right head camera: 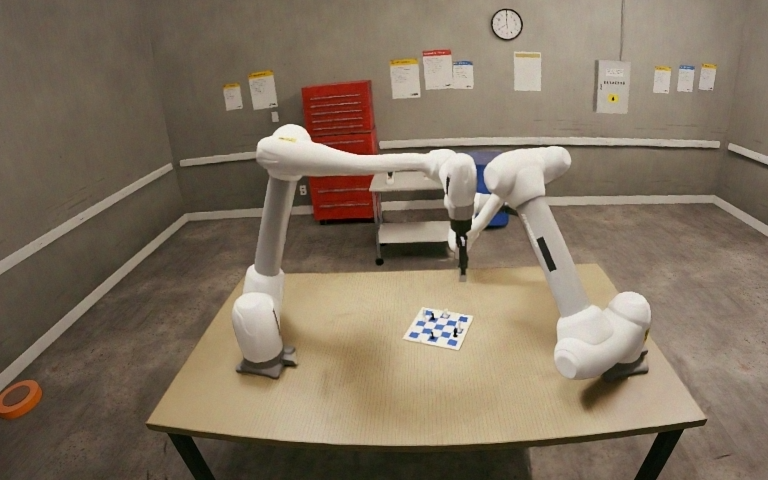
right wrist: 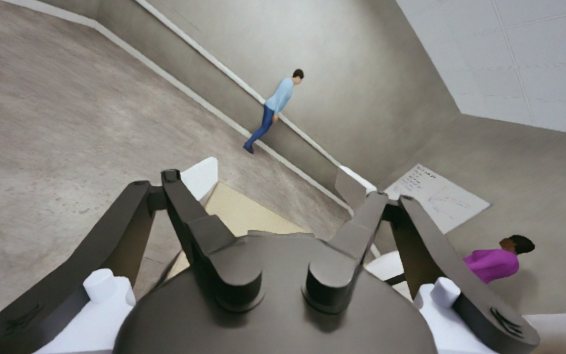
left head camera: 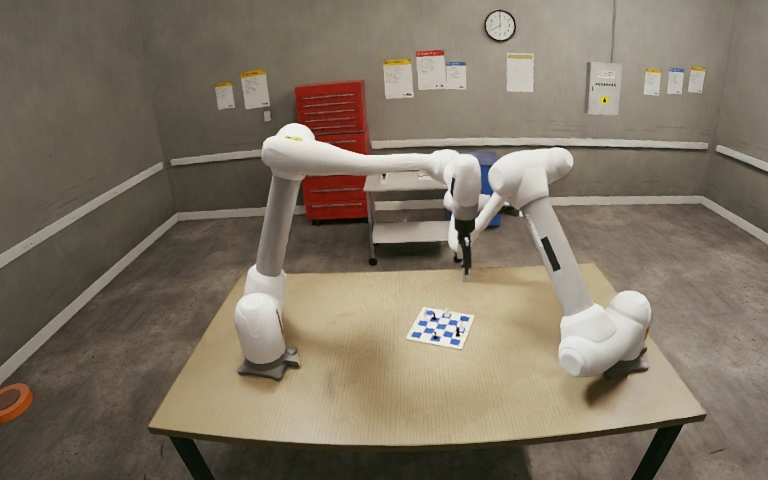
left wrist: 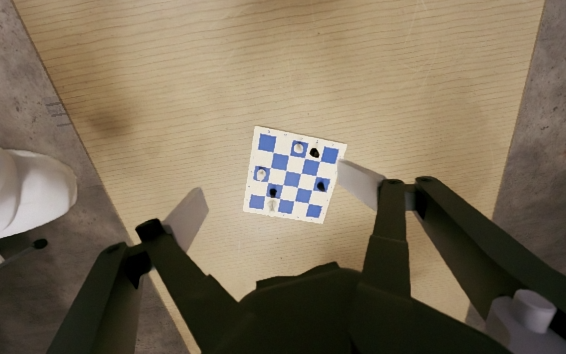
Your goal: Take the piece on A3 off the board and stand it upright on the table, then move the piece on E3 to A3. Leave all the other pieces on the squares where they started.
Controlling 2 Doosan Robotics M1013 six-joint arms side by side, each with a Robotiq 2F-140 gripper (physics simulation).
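Places are measured from the left arm's base along level axes (x left, y up, z ahead), in millimetres.
Where they show: left gripper, fingertip midpoint: (right head camera: 460,269) (left head camera: 463,269) (left wrist: 273,185); right gripper, fingertip midpoint: (right wrist: 278,173); left arm's base, link origin: (right head camera: 266,360) (left head camera: 268,361).
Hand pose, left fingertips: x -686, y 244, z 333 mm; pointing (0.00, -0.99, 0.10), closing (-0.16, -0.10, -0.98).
Observation:
Each offset is from my left fingertips to the top centre of the thing. Level surfaces: height alone.
The blue-and-white board {dx +75, dy -238, dz -42 mm} (left head camera: 445,339) (right head camera: 442,340) (left wrist: 300,209) lies on the table; its labels are too small to read. In the left wrist view, a white piece {dx +58, dy -205, dz +33 mm} (left wrist: 260,174) stands mid left edge and a black piece {dx +93, dy -206, dz -114 mm} (left wrist: 321,186) mid right edge. These opposite squares could be A3 and E3; I cannot tell which is which. My left gripper (left head camera: 466,277) (right head camera: 462,277) (left wrist: 273,185) is open and empty, high above the table, behind the board in the head views. My right gripper (right wrist: 278,173) is open and empty, pointing away from the board.
Other pieces on the board include a white one {dx -3, dy -194, dz -56 mm} (left wrist: 299,147) beside a black one {dx +8, dy -205, dz -93 mm} (left wrist: 314,152), and a black one {dx +108, dy -206, dz +6 mm} (left wrist: 273,192) beside a white one {dx +143, dy -185, dz +9 mm} (left wrist: 272,205). Behind the table {dy -244 mm} (left head camera: 362,396) stand a cart (left head camera: 407,232) and a red cabinet (left head camera: 334,107). Two people show in the right wrist view.

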